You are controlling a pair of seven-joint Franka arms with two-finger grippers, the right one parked.
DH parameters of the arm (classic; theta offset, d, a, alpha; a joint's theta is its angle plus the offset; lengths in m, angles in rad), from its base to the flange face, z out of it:
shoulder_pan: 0 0.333 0 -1.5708
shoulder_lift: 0 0 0 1.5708
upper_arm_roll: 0 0.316 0.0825 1.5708
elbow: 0 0 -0.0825 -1.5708
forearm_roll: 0 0.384 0 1.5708
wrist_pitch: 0 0 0.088 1.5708
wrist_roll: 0 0.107 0 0
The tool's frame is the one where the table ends.
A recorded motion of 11 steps. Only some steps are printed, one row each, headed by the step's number.
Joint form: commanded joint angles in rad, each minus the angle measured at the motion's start. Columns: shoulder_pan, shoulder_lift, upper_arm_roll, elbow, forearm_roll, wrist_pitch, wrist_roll.
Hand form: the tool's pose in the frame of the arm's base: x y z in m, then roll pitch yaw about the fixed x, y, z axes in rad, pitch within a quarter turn. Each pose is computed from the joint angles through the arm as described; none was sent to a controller.
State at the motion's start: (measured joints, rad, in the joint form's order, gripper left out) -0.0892 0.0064 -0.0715 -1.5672 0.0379 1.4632 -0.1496
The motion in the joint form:
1: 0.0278 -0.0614 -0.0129 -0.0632 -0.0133 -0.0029 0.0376
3: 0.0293 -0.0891 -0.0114 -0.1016 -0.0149 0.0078 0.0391
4: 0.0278 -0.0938 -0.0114 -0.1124 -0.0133 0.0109 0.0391
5: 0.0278 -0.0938 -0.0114 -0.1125 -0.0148 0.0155 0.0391
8: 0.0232 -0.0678 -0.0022 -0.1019 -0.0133 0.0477 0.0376
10: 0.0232 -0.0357 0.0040 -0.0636 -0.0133 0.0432 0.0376
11: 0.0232 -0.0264 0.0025 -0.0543 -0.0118 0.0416 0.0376
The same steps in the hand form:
1: 0.5192 -0.0746 0.6173 -3.0994 0.1112 -0.0298
3: 0.5114 -0.0727 0.6148 -3.0990 0.1113 -0.0283
4: 0.5099 -0.0731 0.6125 -3.0966 0.1141 -0.0296
5: 0.5104 -0.0734 0.6128 -3.0987 0.1098 -0.0299
8: 0.5221 -0.0718 0.6067 -3.1017 0.0931 -0.0252
10: 0.5325 -0.0693 0.6071 -3.1044 0.0916 -0.0193
11: 0.5352 -0.0701 0.6063 -3.1033 0.0930 -0.0207

